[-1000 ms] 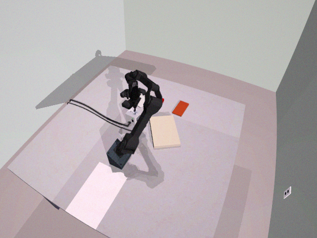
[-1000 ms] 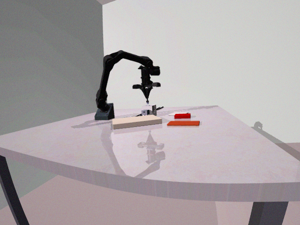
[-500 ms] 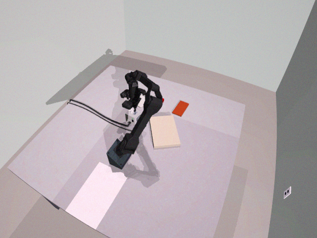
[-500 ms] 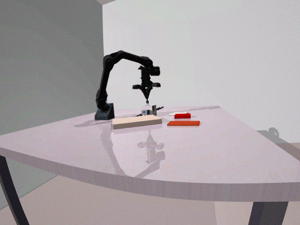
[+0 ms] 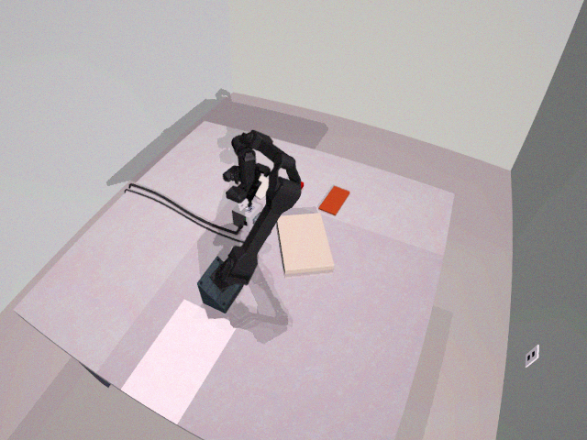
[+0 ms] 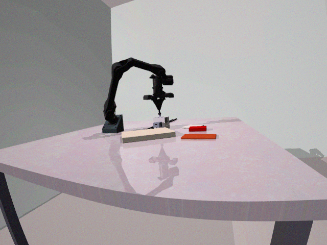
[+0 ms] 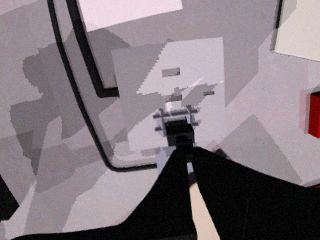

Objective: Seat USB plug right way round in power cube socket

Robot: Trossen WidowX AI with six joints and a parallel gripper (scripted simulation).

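Right now the dark USB plug is 2 cm below my gripper tip. Round my gripper tip: flat orange block 28 cm ahead, 21 cm to the right, 12 cm below; then small red block 24 cm ahead, 11 cm below, 4 cm to the right; then beige board 21 cm to the right, 11 cm below, 1 cm ahead.
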